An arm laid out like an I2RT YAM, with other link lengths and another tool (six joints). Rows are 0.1 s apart.
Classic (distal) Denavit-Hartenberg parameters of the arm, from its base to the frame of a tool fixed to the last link. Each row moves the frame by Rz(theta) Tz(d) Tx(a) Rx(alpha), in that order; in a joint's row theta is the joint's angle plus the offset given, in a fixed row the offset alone. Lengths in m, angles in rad.
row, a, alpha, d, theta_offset
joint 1, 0.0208, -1.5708, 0.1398, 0
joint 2, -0.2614, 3.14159, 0, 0
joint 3, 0.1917, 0, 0, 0.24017
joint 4, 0.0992, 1.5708, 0.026, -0.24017
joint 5, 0, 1.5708, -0.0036, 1.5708
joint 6, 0.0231, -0.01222, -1.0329, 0.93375
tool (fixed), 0, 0, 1.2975, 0
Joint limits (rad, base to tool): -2.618..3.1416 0..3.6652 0..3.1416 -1.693..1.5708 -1.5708..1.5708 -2.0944..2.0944
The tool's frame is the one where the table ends.
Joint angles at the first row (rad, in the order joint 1, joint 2, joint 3, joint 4, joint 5, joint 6):
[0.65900, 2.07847, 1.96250, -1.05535, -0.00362, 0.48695]
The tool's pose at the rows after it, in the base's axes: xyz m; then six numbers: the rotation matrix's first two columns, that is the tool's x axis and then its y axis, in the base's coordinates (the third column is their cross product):
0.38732 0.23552 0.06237 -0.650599 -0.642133 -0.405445 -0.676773 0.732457 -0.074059
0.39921 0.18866 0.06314 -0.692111 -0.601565 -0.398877 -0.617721 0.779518 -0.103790
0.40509 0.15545 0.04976 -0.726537 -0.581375 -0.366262 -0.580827 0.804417 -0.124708
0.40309 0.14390 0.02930 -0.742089 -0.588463 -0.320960 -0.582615 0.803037 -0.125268
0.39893 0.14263 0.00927 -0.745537 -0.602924 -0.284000 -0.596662 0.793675 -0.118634
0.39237 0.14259 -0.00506 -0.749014 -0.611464 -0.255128 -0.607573 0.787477 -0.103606
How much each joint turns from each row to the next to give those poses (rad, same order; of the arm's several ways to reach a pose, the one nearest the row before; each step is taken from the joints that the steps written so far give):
[-0.07248, -0.06677, -0.05268, 0.01338, 0.01793, -0.02555]
[-0.08888, -0.05149, -0.07472, 0.02285, 0.02250, -0.02404]
[-0.06065, 0.00534, -0.04274, 0.01908, 0.01984, -0.02173]
[-0.01909, 0.04083, -0.01638, 0.01105, 0.00381, -0.01795]
[0.00076, 0.04120, -0.01868, 0.02097, -0.00191, -0.01144]
[0.00041, 0.02707, -0.01569, 0.00996, -0.00991, -0.00608]

